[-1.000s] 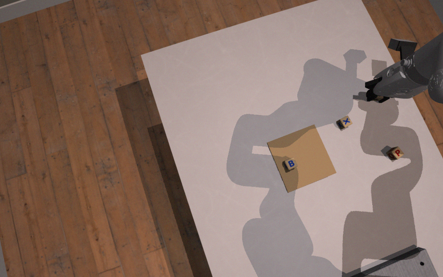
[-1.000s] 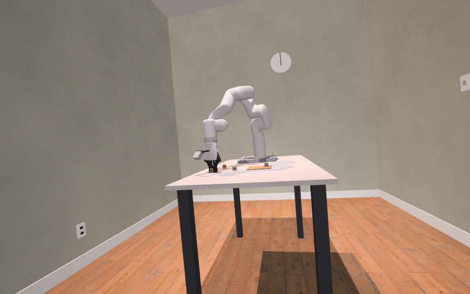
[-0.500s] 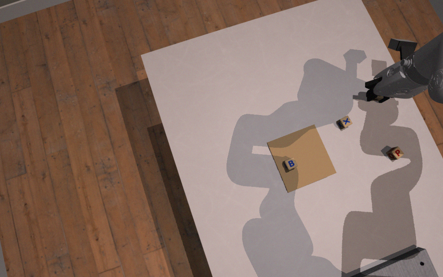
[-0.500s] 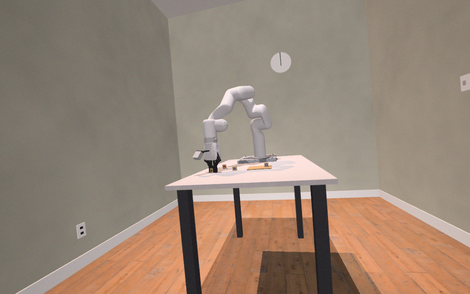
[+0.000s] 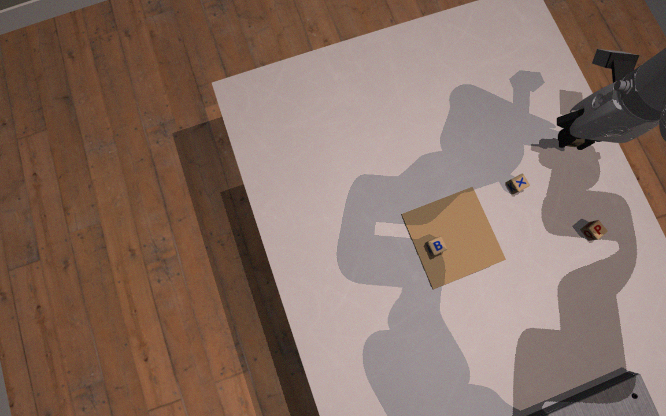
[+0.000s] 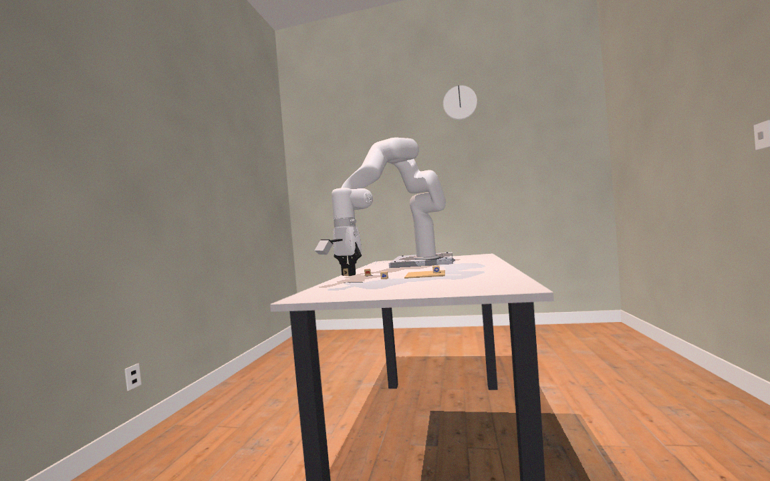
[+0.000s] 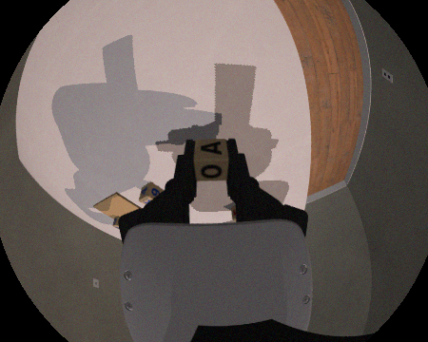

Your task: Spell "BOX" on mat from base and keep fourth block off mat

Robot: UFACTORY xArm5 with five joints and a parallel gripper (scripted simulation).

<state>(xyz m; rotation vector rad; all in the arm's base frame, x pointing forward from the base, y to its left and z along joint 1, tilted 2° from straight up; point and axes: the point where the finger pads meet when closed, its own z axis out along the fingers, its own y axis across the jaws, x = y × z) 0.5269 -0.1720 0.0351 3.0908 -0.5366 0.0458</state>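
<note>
Right now my hand is 120 mm past the tan mat, 250 mm to the right of it and 40 mm above it.
</note>
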